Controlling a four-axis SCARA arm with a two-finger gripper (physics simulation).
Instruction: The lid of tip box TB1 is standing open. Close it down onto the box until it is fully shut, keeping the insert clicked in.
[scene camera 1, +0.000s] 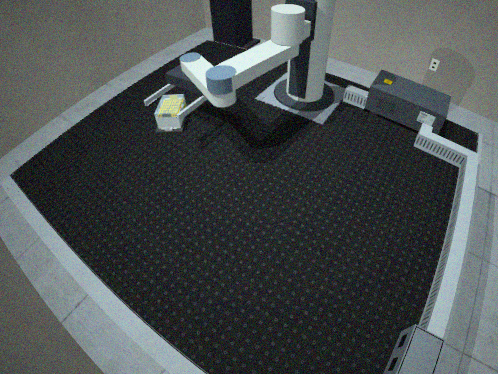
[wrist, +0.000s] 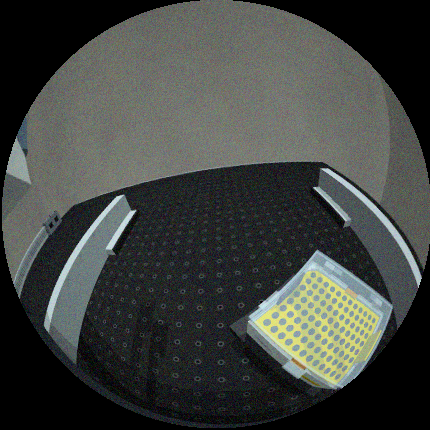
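Seen in the pictures: gripper, fingertip midpoint: (scene camera 1: 160, 110) (wrist: 222, 188); arm's base at its link origin: (scene camera 1: 304, 95).
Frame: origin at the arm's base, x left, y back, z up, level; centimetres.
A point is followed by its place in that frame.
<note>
Tip box TB1 (scene camera 1: 169, 122) {x -29.7, y -46.9, z 4.9 cm} (wrist: 270, 342) {x -28.0, y -42.6, z 7.7 cm} stands on the dark mat, at the upper left in the scene view and the lower right in the wrist view. Its yellow perforated insert (scene camera 1: 171, 106) {x -33.8, y -41.3, z 7.0 cm} (wrist: 327, 322) {x -33.2, y -42.7, z 7.0 cm} looks level inside it. The clear lid (wrist: 320, 258) {x -33.6, y -48.3, z 9.0 cm} appears to lie down over the insert, its rim along the box's edges; whether it is fully shut, I cannot tell. My gripper (scene camera 1: 164, 109) {x -25.8, y -51.5, z 14.9 cm} (wrist: 222, 188) {x -25.8, y -51.5, z 14.9 cm} is open with nothing between its fingers. It hangs above the mat, its fingers wide apart and off the box in the wrist view.
A dark grey control box (scene camera 1: 407, 102) {x 40.0, y 3.5, z 12.1 cm} stands right of the arm's round base (scene camera 1: 286, 98) {x -3.7, y -8.6, z 2.0 cm}. A slotted white rail (scene camera 1: 440, 148) {x 57.0, y -5.1, z 5.3 cm} runs along the right edge. A grey box (scene camera 1: 420, 352) {x 66.2, y -74.0, z 8.8 cm} sits at the lower right, and a black column (scene camera 1: 231, 22) stands at the back.
</note>
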